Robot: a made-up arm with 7 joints. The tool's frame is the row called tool.
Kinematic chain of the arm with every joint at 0, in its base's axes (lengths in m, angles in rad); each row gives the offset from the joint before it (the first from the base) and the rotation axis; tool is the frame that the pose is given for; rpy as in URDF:
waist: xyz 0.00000 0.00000 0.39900 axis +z
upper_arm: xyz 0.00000 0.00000 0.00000 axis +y
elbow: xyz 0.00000 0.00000 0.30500 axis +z
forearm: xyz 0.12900 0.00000 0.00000 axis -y
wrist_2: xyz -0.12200 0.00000 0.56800 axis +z
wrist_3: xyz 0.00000 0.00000 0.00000 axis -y
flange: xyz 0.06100 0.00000 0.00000 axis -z
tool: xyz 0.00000 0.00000 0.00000 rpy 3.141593 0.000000 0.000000
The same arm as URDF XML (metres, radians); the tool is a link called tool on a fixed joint. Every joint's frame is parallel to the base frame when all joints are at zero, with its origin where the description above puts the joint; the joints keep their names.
<robot name="arm">
  <link name="base"/>
  <link name="link1"/>
  <link name="link2"/>
  <link name="link3"/>
  <link name="link4"/>
  <link name="link5"/>
  <link name="link6"/>
  <link name="link7"/>
  <link name="tool"/>
  <joint name="waist" type="continuous">
    <parent link="base"/>
    <child link="link1"/>
    <origin xyz="0 0 0.399"/>
    <axis xyz="0 0 1"/>
  </joint>
  <joint name="upper_arm" type="continuous">
    <parent link="link1"/>
    <child link="link2"/>
    <origin xyz="0 0 0"/>
    <axis xyz="0 1 0"/>
  </joint>
  <joint name="elbow" type="continuous">
    <parent link="link2"/>
    <child link="link3"/>
    <origin xyz="0 0 0.305"/>
    <axis xyz="0 0 1"/>
  </joint>
  <joint name="forearm" type="continuous">
    <parent link="link3"/>
    <child link="link4"/>
    <origin xyz="0.129 0 0"/>
    <axis xyz="0 -1 0"/>
  </joint>
  <joint name="wrist_2" type="continuous">
    <parent link="link4"/>
    <child link="link5"/>
    <origin xyz="-0.122 0 0.568"/>
    <axis xyz="0 0 1"/>
  </joint>
  <joint name="wrist_3" type="continuous">
    <parent link="link5"/>
    <child link="link6"/>
    <origin xyz="0 0 0"/>
    <axis xyz="0 -1 0"/>
  </joint>
  <joint name="flange" type="continuous">
    <parent link="link6"/>
    <child link="link7"/>
    <origin xyz="0.061 0 0"/>
    <axis xyz="0 0 -1"/>
  </joint>
  <joint name="tool_joint" type="fixed">
    <parent link="link7"/>
    <child link="tool"/>
    <origin xyz="0 0 0" rpy="-3.1416 0 0"/>
  </joint>
</robot>

